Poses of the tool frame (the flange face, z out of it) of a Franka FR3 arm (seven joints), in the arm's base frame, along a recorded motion.
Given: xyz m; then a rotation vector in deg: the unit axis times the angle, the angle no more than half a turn.
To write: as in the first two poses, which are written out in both.
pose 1, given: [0.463 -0.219 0.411 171.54 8.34 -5.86]
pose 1, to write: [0.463 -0.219 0.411 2.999 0.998 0.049 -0.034]
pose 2, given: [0.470 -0.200 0.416 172.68 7.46 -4.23]
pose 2, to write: [0.470 -0.200 0.416 3.018 0.999 0.043 -0.024]
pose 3, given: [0.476 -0.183 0.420 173.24 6.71 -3.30]
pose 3, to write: [0.476 -0.183 0.420 3.026 0.999 0.039 -0.019]
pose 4, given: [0.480 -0.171 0.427 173.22 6.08 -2.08]
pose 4, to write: [0.480 -0.171 0.427 3.025 0.999 0.035 -0.012]
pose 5, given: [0.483 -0.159 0.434 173.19 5.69 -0.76]
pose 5, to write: [0.483 -0.159 0.434 3.024 0.999 0.033 -0.004]
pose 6, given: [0.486 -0.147 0.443 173.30 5.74 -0.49]
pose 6, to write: [0.486 -0.147 0.443 3.026 0.999 0.033 -0.003]
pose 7, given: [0.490 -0.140 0.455 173.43 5.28 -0.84]
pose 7, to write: [0.490 -0.140 0.455 3.028 1.000 0.030 -0.005]
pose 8, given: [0.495 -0.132 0.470 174.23 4.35 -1.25]
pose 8, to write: [0.495 -0.132 0.470 3.042 1.000 0.025 -0.007]
